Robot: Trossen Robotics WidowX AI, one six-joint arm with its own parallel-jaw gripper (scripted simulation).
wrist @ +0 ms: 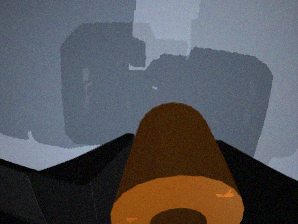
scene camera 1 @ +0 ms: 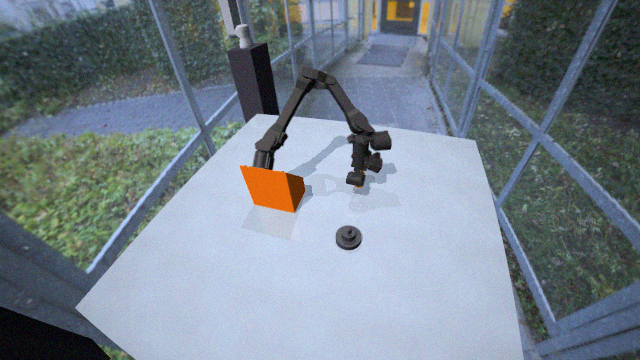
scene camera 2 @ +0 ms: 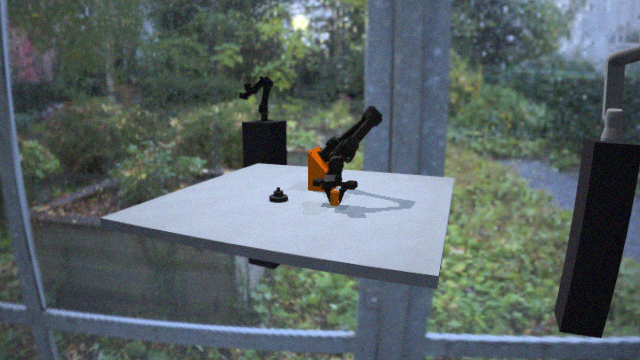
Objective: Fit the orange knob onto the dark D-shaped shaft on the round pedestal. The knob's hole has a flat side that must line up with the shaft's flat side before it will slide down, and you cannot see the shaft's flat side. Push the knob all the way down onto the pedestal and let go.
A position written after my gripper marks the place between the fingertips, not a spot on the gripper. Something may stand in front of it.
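Note:
An orange knob is there for me to see in the wrist view (wrist: pixel 175 163). I see my gripper too, both in scene camera 1 (scene camera 1: pixel 358 182) and in the wrist view (wrist: pixel 173 145).

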